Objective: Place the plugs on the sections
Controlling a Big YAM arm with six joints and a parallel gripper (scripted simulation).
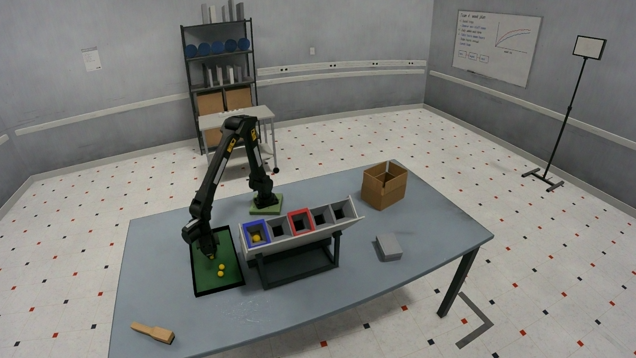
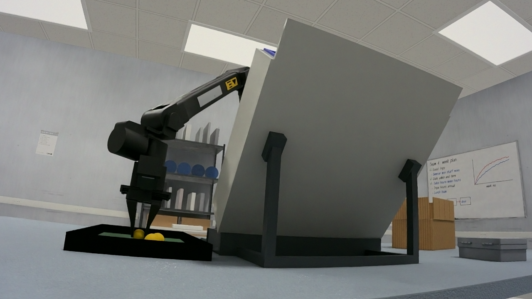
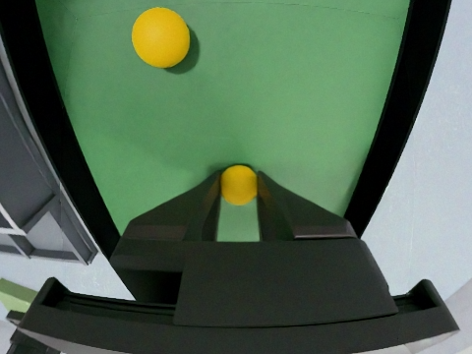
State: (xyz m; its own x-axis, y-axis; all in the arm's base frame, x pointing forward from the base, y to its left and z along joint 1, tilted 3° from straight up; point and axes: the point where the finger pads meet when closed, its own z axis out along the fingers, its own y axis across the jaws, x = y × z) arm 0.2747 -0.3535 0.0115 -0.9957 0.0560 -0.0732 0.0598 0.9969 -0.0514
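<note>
Now: the green tray 10 mm ahead of my hand, 10 mm to the left of it and 10 mm below it. Round my hand: blue band (290 mm ahead, 170 mm to the left, 300 mm above); cover (150 mm ahead, 330 mm to the left, 190 mm above); red band (290 mm ahead, 320 mm to the left, 300 mm above).
</note>
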